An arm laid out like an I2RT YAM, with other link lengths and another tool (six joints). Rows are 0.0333 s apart.
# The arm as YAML. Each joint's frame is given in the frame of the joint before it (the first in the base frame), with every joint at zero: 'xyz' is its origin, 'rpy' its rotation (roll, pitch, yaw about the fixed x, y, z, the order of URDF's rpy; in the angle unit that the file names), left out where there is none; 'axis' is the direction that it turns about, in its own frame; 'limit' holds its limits. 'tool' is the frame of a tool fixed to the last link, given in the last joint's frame.
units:
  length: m
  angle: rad
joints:
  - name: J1
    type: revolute
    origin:
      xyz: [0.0, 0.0, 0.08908]
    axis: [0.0, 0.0, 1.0]
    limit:
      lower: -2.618
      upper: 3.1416
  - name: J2
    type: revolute
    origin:
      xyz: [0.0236, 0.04, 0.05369]
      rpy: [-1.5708, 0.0, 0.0]
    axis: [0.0, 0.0, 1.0]
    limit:
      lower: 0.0
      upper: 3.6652
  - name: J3
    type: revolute
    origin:
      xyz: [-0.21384, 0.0, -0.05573]
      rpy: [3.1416, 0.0, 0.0]
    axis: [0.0, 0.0, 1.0]
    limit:
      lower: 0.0
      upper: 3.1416
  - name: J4
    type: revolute
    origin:
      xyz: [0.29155, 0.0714, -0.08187]
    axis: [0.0, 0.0, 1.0]
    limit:
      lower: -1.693
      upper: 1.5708
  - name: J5
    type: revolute
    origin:
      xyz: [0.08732, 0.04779, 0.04]
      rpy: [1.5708, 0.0, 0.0]
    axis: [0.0, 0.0, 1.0]
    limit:
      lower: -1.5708
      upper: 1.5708
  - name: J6
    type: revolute
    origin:
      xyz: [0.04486, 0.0, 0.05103]
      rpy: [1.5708, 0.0, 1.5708]
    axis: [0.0, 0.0, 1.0]
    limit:
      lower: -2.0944
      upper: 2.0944
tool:
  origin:
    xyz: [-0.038, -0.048, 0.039]
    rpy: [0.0, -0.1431, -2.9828]
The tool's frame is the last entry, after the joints.
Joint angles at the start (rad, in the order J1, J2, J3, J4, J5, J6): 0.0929 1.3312 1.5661 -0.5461 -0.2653 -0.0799
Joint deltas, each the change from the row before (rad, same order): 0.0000 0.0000 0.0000 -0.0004 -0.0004 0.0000; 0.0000 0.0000 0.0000 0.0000 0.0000 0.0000; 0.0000 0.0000 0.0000 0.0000 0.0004 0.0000; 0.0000 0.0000 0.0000 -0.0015 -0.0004 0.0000; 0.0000 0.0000 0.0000 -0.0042 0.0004 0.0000; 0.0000 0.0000 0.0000 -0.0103 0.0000 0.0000; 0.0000 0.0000 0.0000 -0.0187 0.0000 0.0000; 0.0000 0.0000 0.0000 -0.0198 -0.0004 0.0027; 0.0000 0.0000 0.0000 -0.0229 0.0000 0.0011; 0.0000 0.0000 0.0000 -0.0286 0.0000 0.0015; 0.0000 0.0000 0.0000 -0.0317 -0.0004 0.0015; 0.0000 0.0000 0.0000 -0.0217 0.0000 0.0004
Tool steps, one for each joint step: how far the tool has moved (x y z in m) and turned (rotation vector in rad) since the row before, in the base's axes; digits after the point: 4 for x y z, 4 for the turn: 0.0000 0.0000 -0.0001 0.0001 0.0004 0.0004; 0.0000 0.0000 0.0000 0.0000 0.0000 0.0000; 0.0000 0.0000 0.0000 -0.0001 0.0000 -0.0004; 0.0000 0.0000 -0.0002 0.0000 0.0015 0.0004; 0.0000 0.0000 -0.0007 -0.0005 0.0042 -0.0004; -0.0001 0.0000 -0.0017 -0.0010 0.0103 0.0000; -0.0002 0.0000 -0.0030 -0.0017 0.0186 0.0000; -0.0003 -0.0001 -0.0031 0.0007 0.0207 -0.0005; -0.0004 -0.0001 -0.0037 -0.0012 0.0232 -0.0004; -0.0006 -0.0001 -0.0046 -0.0014 0.0290 -0.0006; -0.0009 -0.0001 -0.0050 -0.0015 0.0321 -0.0002; -0.0007 -0.0001 -0.0034 -0.0017 0.0217 -0.0002
